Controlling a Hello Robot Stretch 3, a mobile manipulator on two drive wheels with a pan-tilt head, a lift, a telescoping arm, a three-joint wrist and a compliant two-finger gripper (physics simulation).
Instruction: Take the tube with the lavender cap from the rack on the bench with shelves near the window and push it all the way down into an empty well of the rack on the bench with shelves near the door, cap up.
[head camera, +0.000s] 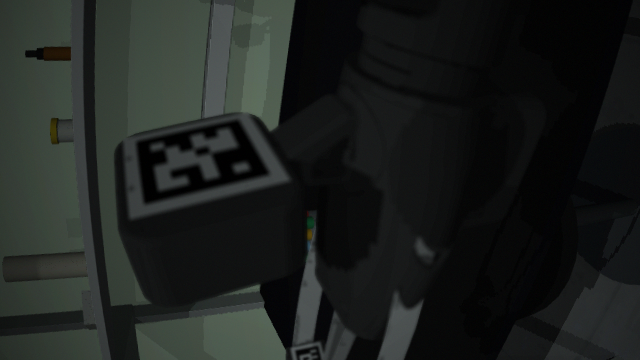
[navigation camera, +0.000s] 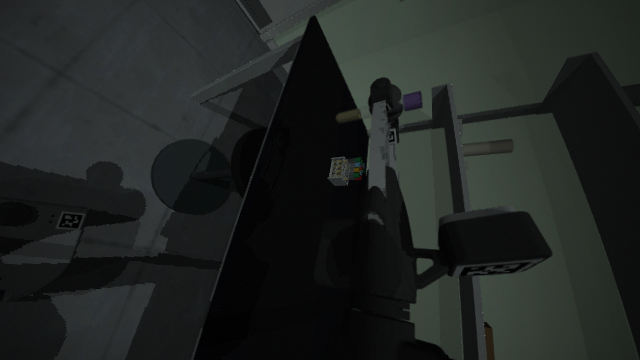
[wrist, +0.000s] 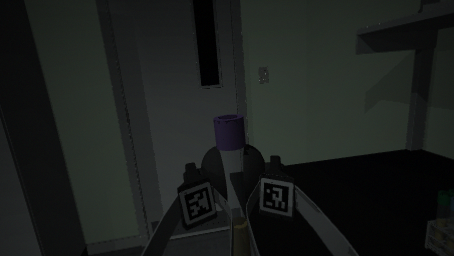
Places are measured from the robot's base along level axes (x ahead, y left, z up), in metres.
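Pixels of known places: gripper, fingertip midpoint: (navigation camera: 385, 95) (wrist: 232, 164); robot's base, link origin: (navigation camera: 12, 212).
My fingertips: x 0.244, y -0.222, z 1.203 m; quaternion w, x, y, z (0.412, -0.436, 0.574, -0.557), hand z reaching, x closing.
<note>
Ahead of a thing's pixels: the offset from my fingertips to its top centre. "spot": to the spot under its first point. Level surfaces: height alone.
The tube with the lavender cap @(spot: dy +0.016, dx -0.029, dz +0.034 m) (navigation camera: 413, 100) (wrist: 230, 132) is upright, cap up, in my gripper (navigation camera: 385, 97) (wrist: 232, 164). The gripper is shut on the tube below its cap, and the tube's yellowish lower end points down. The tube is held above the black bench @(dz -0.289 m) (navigation camera: 280, 200). A white wire rack (navigation camera: 341, 182) (wrist: 436, 242) with several capped tubes stands on this bench, at the right edge of the wrist view, lower than the gripper and off to its side. In the head view my wrist hides most of the rack, and the fingertips are out of frame.
A shelf board @(dz +0.149 m) (head camera: 90, 150) (navigation camera: 457, 165) runs along the wall above the bench. It bears a beige cylinder @(spot: dy -0.661, dx +0.195, dz +0.259 m) (head camera: 45, 266) (navigation camera: 487, 147), a yellow-capped jar @(spot: dy -0.693, dx -0.066, dz +0.205 m) (head camera: 62, 131) and an orange item @(spot: dy -0.635, dx -0.211, dz +0.204 m) (head camera: 57, 53). A door (wrist: 165, 125) is beyond the gripper. A round stool (navigation camera: 187, 187) stands beside the bench.
</note>
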